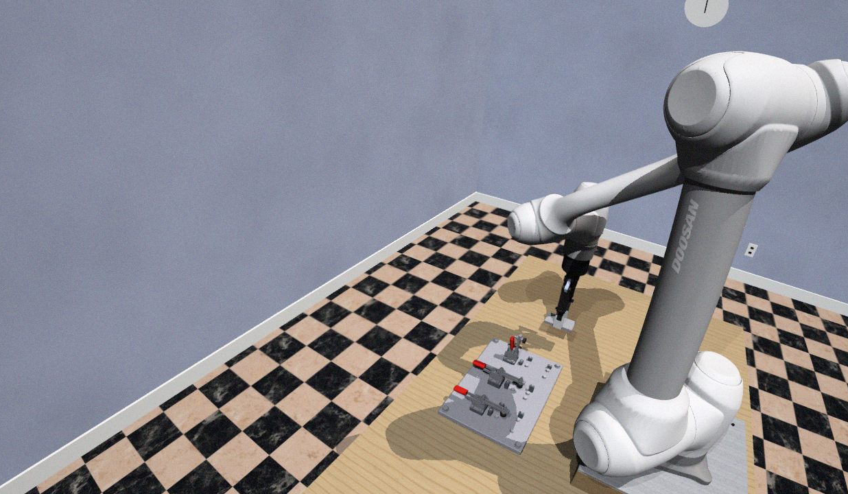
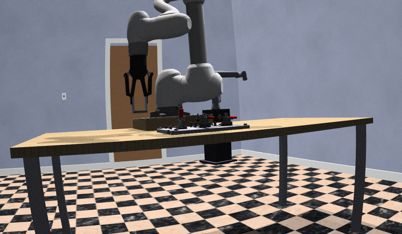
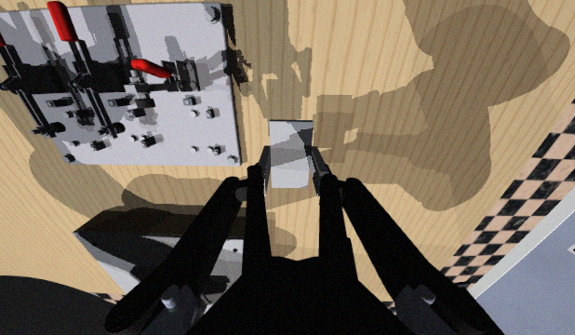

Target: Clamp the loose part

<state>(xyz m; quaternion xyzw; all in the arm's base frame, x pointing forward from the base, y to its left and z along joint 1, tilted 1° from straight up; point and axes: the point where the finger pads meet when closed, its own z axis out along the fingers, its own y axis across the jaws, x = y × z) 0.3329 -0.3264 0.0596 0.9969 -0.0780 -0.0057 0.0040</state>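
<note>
Right now my hand is 3 cm above the flat grey part. From my hand the other things lie so: grey fixture plate 10 cm ahead, 25 cm to the left, 12 cm below.
</note>
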